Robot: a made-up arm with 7 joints.
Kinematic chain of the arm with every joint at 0, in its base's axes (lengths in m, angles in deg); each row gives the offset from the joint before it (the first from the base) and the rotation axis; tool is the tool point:
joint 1: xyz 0 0 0.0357 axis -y
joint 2: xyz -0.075 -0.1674 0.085 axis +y
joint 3: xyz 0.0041 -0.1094 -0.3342 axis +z
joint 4: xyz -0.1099 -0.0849 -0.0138 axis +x
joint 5: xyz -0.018 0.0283 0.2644 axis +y
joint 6: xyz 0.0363 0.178 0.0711 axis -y
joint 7: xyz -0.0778 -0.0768 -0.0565 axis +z
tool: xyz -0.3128 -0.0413 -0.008
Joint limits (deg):
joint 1: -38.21..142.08
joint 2: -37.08..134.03
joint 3: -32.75..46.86
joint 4: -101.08..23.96
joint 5: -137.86..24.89
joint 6: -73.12..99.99
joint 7: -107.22..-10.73
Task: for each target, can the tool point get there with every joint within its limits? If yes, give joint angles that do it. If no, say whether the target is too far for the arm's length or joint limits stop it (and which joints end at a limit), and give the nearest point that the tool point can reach.
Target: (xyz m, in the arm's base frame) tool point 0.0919 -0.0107 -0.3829
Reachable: yes | joints 120.31 57.32 25.08 -2.29 9.61 80.04 -72.97
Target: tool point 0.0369 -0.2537 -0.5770
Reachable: yes | joints 36.09 -7.85 -3.68 -79.76 11.86 48.94 -25.18
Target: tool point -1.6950 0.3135 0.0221
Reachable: no: too far | nearest point -1.0063 0.0581 0.0276 | short by 0.735 m
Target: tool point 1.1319 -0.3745 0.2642
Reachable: no: joint limits stop it (at a limit: joint 1, joint 3, joint 4, joint 6) | nearest point 0.9107 -0.3351 0.1970 | short by 0.235 m
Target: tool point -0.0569 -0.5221 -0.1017
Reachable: no: joint limits stop it (at a limit: joint 2, joint 3, joint 4, joint 6, joint 7) | nearest point -0.0526 -0.4697 -0.0913 | short by 0.054 m
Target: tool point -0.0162 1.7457 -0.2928
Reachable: no: too far | nearest point -0.0162 0.4124 -0.2928 | short by 1.333 m
